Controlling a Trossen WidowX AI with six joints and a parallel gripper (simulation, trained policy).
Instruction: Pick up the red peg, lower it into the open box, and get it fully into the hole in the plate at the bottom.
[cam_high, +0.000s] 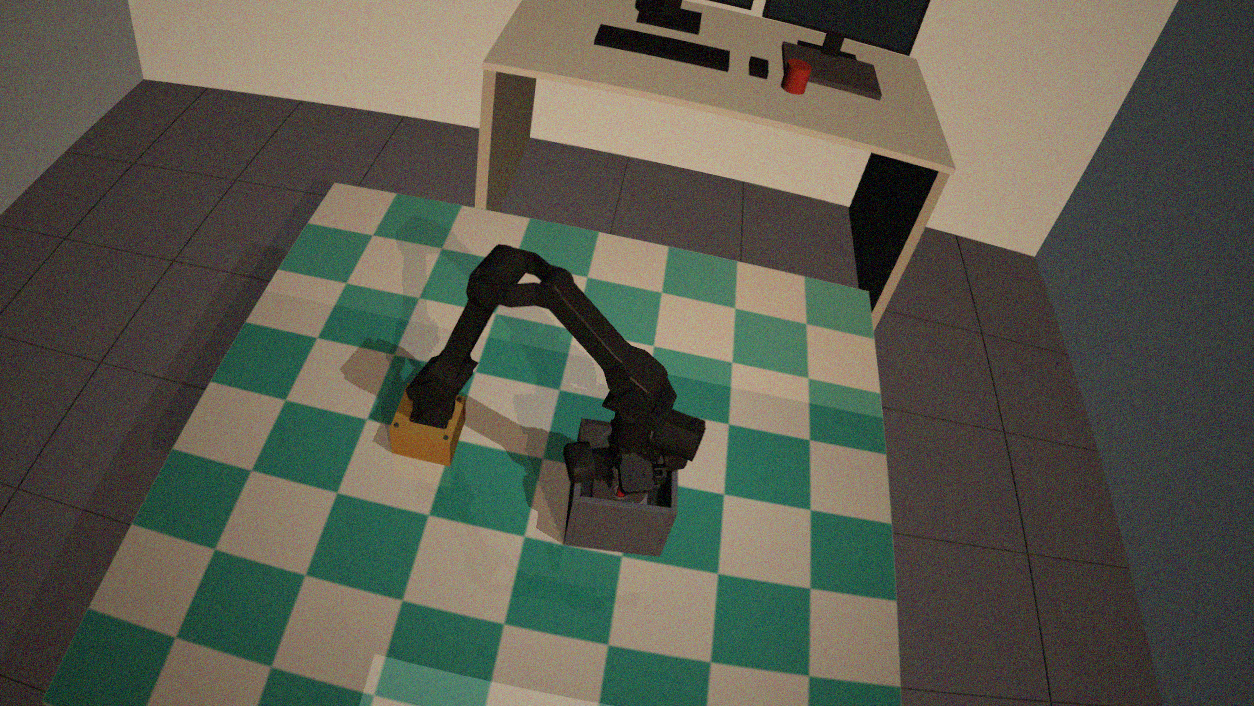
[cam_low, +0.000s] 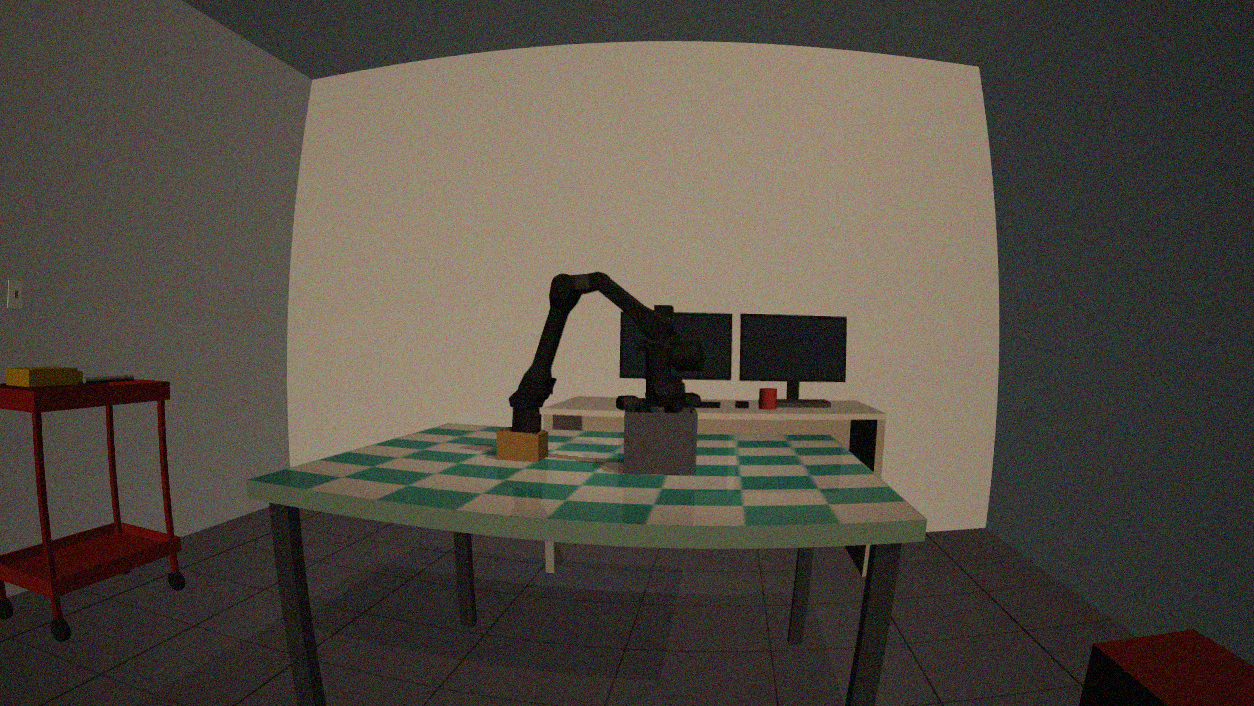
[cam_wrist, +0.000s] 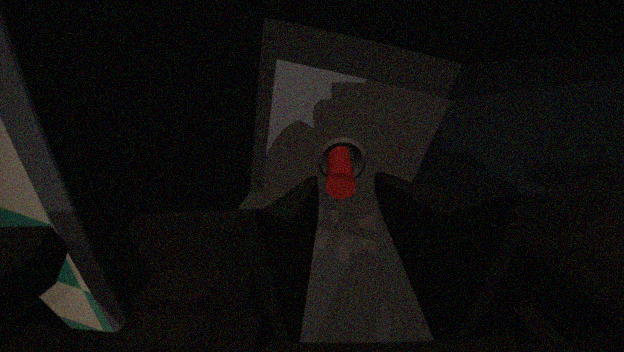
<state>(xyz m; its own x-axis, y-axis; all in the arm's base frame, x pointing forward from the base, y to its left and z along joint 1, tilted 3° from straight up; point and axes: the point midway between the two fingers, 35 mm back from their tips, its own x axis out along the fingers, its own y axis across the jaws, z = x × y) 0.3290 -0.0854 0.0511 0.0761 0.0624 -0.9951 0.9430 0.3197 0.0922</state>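
Now: the red peg 10 mm ahead of my gripper tip, 10 mm to the right of it and 20 mm below it. The rest, counted from my gripper tip: light grey plate 10 mm to the right, 30 mm below.
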